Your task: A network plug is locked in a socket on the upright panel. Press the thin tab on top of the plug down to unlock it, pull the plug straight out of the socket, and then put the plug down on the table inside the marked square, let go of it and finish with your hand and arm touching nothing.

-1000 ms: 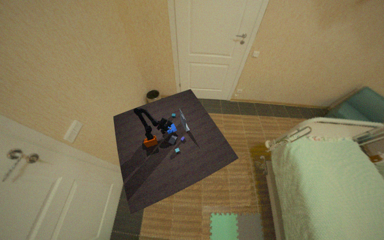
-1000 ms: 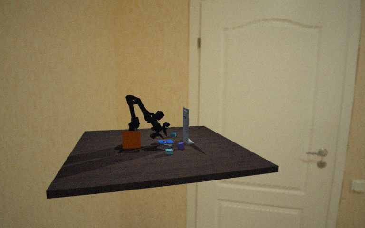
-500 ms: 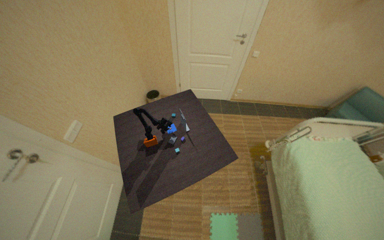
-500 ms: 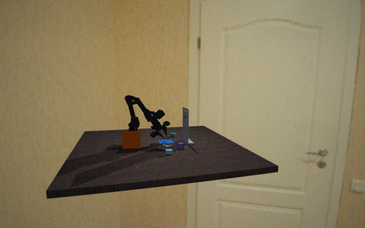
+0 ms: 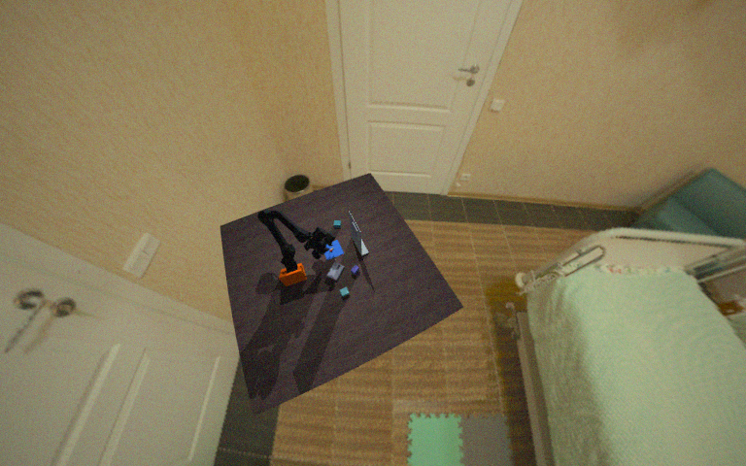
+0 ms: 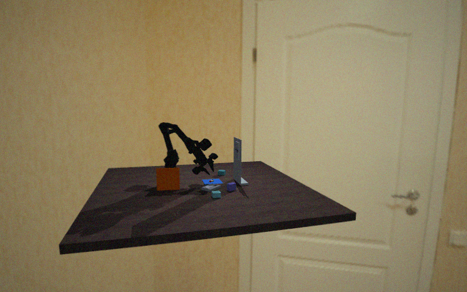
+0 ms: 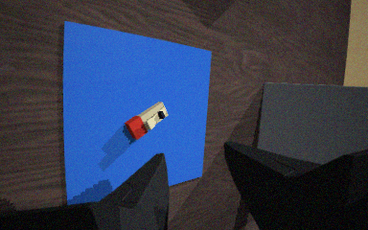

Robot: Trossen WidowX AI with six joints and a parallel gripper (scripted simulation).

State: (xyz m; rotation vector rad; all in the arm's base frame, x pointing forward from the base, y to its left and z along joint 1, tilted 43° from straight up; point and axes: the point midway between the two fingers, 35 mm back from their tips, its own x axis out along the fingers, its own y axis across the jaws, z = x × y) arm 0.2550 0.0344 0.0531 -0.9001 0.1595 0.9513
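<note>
The network plug lies 1 cm to the left of my gripper tip and 5 cm below it. From my gripper tip the other things lie so: blue marked square (1 cm ahead, 1 cm to the left, 6 cm below); grey flat block (3 cm behind, 15 cm to the right, 5 cm below); grey upright panel (17 cm ahead, 5 cm to the right, 7 cm above).
</note>
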